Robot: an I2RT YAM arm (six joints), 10 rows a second.
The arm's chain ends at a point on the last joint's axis. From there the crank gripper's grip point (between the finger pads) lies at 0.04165 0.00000 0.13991 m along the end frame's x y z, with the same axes.
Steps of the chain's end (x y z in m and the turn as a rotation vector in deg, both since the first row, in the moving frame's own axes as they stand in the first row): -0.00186, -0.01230, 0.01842, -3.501, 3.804, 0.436; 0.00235, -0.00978, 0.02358, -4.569, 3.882, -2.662; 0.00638, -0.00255, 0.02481, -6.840, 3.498, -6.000; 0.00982, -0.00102, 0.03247, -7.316, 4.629, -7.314
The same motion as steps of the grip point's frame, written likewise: 0.00729, -0.00350, 0.01508, -3.501, 3.804, 0.436; 0.01193, -0.00091, 0.02008, -4.569, 3.882, -2.662; 0.01545, 0.00913, 0.02128, -6.840, 3.498, -6.000; 0.02171, 0.01051, 0.02787, -7.316, 4.629, -7.314
